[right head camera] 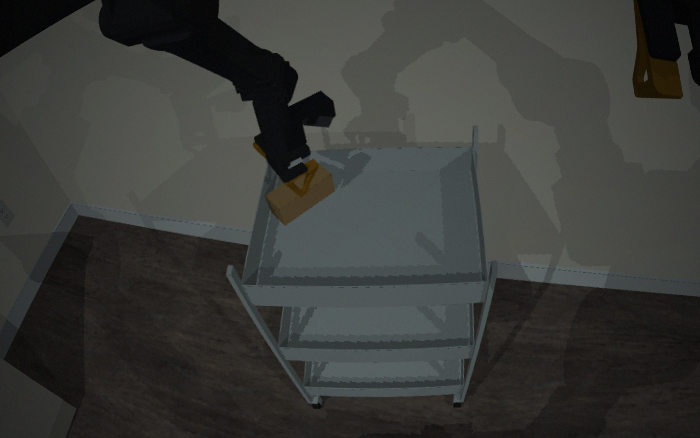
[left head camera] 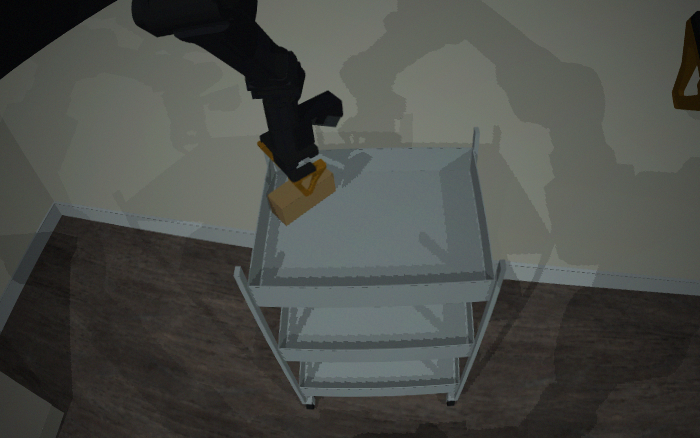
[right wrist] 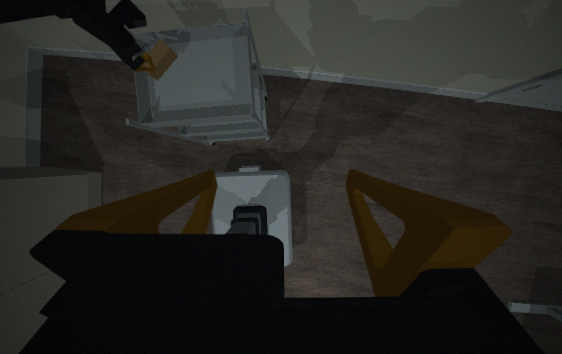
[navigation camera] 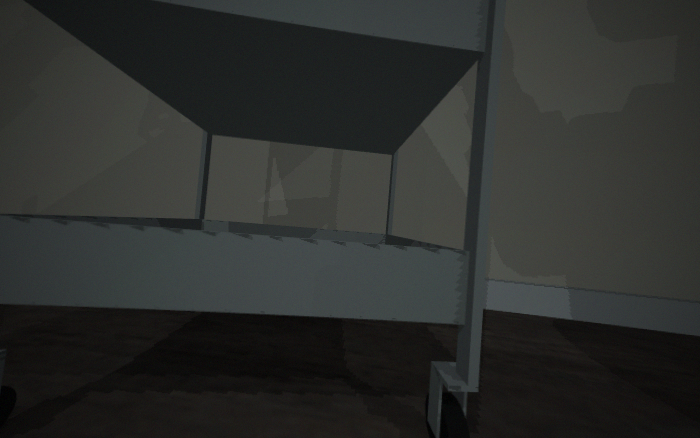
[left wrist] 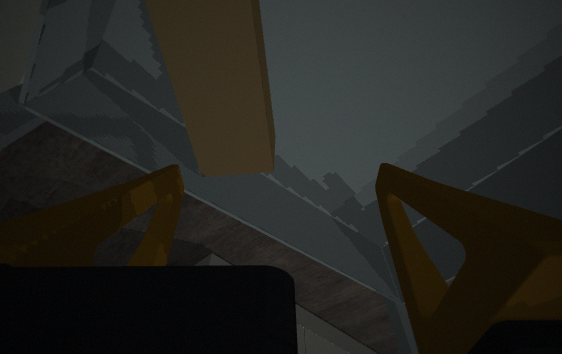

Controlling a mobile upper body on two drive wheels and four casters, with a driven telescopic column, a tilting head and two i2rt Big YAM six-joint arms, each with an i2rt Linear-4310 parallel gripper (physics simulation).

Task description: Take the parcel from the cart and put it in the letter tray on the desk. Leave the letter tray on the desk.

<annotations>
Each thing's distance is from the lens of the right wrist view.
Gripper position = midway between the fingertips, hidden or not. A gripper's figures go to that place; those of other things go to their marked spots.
left gripper (right wrist: 144,60): 88 cm
right gripper (right wrist: 281,177): 13 cm
brown parcel (right wrist: 162,56): 92 cm
</annotations>
